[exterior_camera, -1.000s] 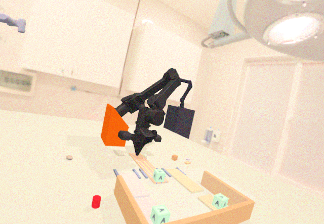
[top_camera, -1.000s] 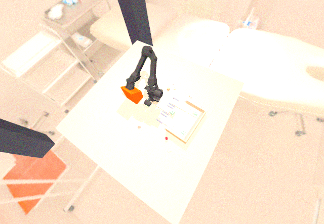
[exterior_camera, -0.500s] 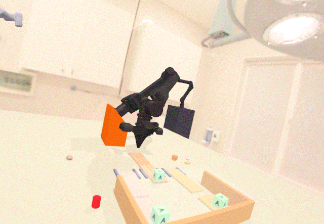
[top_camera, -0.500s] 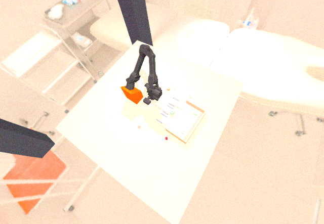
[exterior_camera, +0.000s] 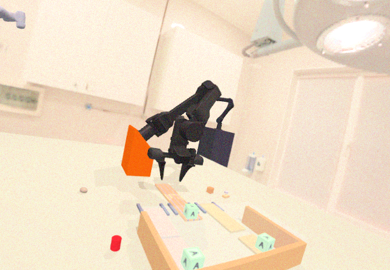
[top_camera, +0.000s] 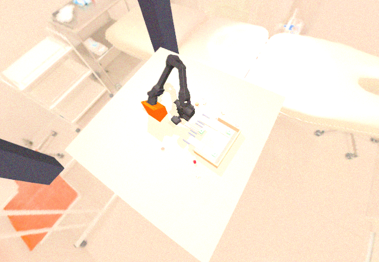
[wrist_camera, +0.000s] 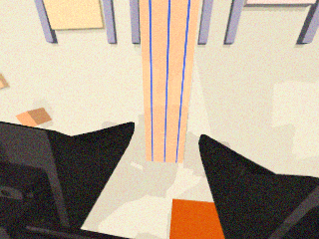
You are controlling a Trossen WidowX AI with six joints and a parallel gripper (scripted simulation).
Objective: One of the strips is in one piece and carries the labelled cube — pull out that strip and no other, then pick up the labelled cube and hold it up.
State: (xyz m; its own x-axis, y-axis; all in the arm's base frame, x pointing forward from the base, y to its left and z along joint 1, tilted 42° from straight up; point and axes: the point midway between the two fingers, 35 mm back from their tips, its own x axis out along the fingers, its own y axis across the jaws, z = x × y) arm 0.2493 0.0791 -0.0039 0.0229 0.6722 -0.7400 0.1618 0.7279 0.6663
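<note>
The strip is 5 cm ahead of my gripper tip and 4 cm below it. The rest, counted from my gripper tip: red cylinder: 25 cm ahead, 22 cm to the right, 4 cm below; then small orange cube: 18 cm to the left, 4 cm below.
</note>
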